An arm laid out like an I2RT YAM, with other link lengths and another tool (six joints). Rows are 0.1 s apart.
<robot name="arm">
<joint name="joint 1" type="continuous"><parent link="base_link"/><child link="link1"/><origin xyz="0 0 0.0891"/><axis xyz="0 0 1"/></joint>
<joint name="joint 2" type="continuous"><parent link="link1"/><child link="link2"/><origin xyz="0.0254 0.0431 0.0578" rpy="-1.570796 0 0"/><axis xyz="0 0 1"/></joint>
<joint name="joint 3" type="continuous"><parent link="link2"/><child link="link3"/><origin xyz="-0.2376 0 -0.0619" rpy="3.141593 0 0"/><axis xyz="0 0 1"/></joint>
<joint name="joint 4" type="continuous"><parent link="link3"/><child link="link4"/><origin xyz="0.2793 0.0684 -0.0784"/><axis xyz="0 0 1"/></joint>
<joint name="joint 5" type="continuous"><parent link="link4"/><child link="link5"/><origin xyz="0.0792 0.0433 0.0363" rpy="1.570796 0 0"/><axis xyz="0 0 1"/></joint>
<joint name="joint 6" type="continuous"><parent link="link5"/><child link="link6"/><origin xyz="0.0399 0 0.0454" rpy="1.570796 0 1.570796"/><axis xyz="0 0 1"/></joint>
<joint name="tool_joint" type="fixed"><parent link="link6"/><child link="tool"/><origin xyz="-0.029 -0.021 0.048" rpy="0 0.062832 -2.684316"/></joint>
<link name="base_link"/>
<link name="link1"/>
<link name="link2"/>
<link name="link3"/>
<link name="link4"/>
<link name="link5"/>
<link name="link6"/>
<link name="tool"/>
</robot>
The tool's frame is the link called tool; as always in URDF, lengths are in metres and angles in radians. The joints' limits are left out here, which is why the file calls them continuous.
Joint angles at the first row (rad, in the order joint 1, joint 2, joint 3, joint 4, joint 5, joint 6):
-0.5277, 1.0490, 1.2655, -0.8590, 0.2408, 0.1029
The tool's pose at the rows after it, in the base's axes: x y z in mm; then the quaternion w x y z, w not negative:
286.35 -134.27 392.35 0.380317 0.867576 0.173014 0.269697
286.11 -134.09 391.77 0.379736 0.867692 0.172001 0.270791
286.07 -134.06 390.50 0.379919 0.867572 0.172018 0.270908
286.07 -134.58 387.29 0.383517 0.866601 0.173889 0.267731
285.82 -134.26 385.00 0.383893 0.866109 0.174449 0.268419
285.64 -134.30 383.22 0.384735 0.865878 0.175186 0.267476
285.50 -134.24 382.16 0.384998 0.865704 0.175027 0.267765
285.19 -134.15 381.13 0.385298 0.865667 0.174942 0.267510
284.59 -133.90 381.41 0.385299 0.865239 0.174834 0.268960
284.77 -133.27 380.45 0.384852 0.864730 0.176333 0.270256
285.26 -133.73 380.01 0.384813 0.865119 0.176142 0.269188
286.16 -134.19 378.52 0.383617 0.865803 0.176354 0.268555
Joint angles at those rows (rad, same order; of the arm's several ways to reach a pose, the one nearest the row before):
-0.5276, 1.0478, 1.2586, -0.8579, 0.2422, 0.1012
-0.5277, 1.0451, 1.2544, -0.8560, 0.2409, 0.1040
-0.5277, 1.0423, 1.2477, -0.8516, 0.2409, 0.1039
-0.5277, 1.0370, 1.2322, -0.8393, 0.2478, 0.0957
-0.5275, 1.0305, 1.2190, -0.8308, 0.2470, 0.0946
-0.5277, 1.0269, 1.2104, -0.8255, 0.2485, 0.0920
-0.5277, 1.0239, 1.2043, -0.8214, 0.2485, 0.0921
-0.5278, 1.0208, 1.1987, -0.8188, 0.2493, 0.0919
-0.5289, 1.0174, 1.1966, -0.8178, 0.2466, 0.0919
-0.5277, 1.0146, 1.1908, -0.8135, 0.2439, 0.0906
-0.5277, 1.0174, 1.1915, -0.8132, 0.2454, 0.0907
-0.5277, 1.0205, 1.1892, -0.8108, 0.2446, 0.0912

